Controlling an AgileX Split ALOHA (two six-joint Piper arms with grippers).
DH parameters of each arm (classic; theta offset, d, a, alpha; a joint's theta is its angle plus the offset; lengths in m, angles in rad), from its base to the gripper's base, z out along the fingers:
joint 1: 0 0.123 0 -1.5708
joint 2: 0.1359 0 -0.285 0
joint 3: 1.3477 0 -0.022 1.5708
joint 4: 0 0.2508 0 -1.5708
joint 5: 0 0 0.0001 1.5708
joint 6: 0 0.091 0 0
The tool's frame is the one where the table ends.
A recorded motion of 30 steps. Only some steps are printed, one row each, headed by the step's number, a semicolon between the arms.
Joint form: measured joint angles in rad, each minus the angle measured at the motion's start. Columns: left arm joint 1, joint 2, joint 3, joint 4, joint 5, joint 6; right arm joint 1, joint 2, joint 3, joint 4, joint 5, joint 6.
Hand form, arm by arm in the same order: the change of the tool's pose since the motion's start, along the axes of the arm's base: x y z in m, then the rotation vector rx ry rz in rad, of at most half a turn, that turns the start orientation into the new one. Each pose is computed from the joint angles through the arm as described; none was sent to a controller.
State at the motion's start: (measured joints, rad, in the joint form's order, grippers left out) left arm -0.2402 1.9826 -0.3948 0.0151 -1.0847 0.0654; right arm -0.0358 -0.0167 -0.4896 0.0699 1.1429 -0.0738
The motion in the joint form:
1: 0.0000 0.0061 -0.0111 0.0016 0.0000 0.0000; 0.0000 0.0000 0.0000 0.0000 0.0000 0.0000
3: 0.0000 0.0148 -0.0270 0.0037 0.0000 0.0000; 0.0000 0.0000 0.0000 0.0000 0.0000 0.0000
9: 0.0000 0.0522 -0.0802 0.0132 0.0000 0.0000; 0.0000 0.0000 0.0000 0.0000 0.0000 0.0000
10: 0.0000 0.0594 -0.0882 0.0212 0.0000 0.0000; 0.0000 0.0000 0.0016 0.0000 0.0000 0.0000
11: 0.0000 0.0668 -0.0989 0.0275 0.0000 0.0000; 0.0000 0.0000 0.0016 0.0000 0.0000 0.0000
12: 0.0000 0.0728 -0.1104 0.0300 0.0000 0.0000; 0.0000 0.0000 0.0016 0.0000 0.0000 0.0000
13: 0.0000 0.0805 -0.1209 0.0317 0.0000 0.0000; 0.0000 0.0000 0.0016 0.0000 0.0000 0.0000
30: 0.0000 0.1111 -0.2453 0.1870 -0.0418 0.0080; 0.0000 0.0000 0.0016 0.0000 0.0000 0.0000
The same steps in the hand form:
1: 0.0028 -0.0008 -0.0003 -0.0011 -0.0049 -0.0016; 0.0000 0.0000 0.0000 0.0000 0.0000 0.0000
3: 0.0068 -0.0020 -0.0007 -0.0026 -0.0119 -0.0037; 0.0000 0.0000 0.0000 0.0000 0.0000 0.0000
9: 0.0196 -0.0059 -0.0045 -0.0056 -0.0275 -0.0132; 0.0000 0.0000 0.0000 0.0000 0.0000 0.0000
10: 0.0213 -0.0070 -0.0056 -0.0051 -0.0284 -0.0211; 0.0002 0.0000 -0.0004 0.0001 0.0016 0.0000
11: 0.0237 -0.0081 -0.0064 -0.0053 -0.0317 -0.0274; 0.0002 0.0000 -0.0004 0.0001 0.0016 0.0000
12: 0.0265 -0.0090 -0.0066 -0.0064 -0.0372 -0.0299; 0.0002 0.0000 -0.0004 0.0001 0.0016 0.0000
13: 0.0290 -0.0097 -0.0075 -0.0068 -0.0399 -0.0316; 0.0002 0.0000 -0.0004 0.0001 0.0016 0.0000
30: 0.0571 -0.0297 0.0044 -0.0141 -0.1780 -0.1886; 0.0002 0.0000 -0.0004 0.0001 0.0016 0.0000

